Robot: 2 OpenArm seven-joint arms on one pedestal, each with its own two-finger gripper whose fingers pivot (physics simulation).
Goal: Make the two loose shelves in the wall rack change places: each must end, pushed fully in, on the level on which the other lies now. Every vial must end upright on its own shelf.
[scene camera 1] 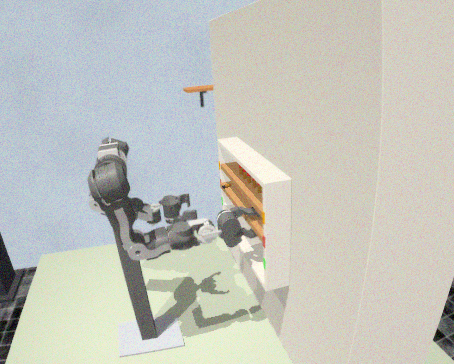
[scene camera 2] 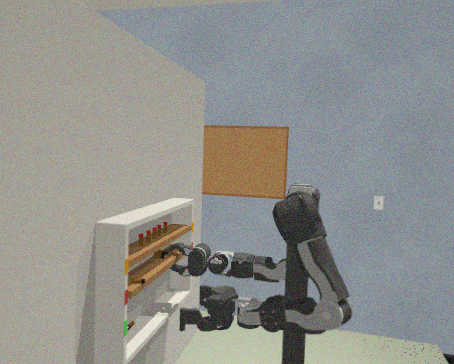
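The upper wooden shelf (scene camera 1: 242, 189) (scene camera 2: 160, 243) sits in the white wall rack (scene camera 1: 277, 225) (scene camera 2: 111, 250) at the orange marks. Several red-capped vials (scene camera 2: 154, 231) stand upright on it. The lower wooden shelf (scene camera 1: 235, 199) (scene camera 2: 155, 274) is near the red marks. A dark-capped vial (scene camera 1: 226, 185) (scene camera 2: 137, 281) seems to lie on it towards the near end in scene camera 2; other dark items are small and partly hidden. My right gripper (scene camera 1: 248, 223) (scene camera 2: 172, 259) is partly open and empty, at the lower shelf's front. My left gripper (scene camera 1: 189, 206) (scene camera 2: 192, 305) is open, away from the rack.
A small dark and orange item (scene camera 2: 131, 325) lies low in the rack by the green mark (scene camera 2: 126, 327). The rack hangs on the beige wall (scene camera 1: 325, 150) (scene camera 2: 75, 150). An orange board (scene camera 1: 199, 89) (scene camera 2: 245, 161) is on the blue wall. The pedestal (scene camera 1: 134, 285) (scene camera 2: 295, 270) stands in front.
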